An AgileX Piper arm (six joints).
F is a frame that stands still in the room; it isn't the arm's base.
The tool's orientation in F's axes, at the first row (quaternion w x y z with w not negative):
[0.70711 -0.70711 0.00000 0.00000]
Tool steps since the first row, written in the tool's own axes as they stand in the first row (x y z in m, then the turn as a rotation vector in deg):
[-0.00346 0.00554 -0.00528 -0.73 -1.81 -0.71]
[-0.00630 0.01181 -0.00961 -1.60 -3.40 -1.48]
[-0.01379 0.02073 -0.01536 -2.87 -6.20 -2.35]
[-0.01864 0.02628 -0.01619 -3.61 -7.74 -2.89]
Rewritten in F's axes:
[-0.00346 -0.00528 -0.00554 -0.73 -0.71 1.81]
[-0.00630 -0.00961 -0.01181 -1.60 -1.48 3.40]
[-0.01379 -0.01536 -0.02073 -2.87 -2.35 6.20]
[-0.01864 -0.01619 -0.02628 -3.61 -2.89 7.74]

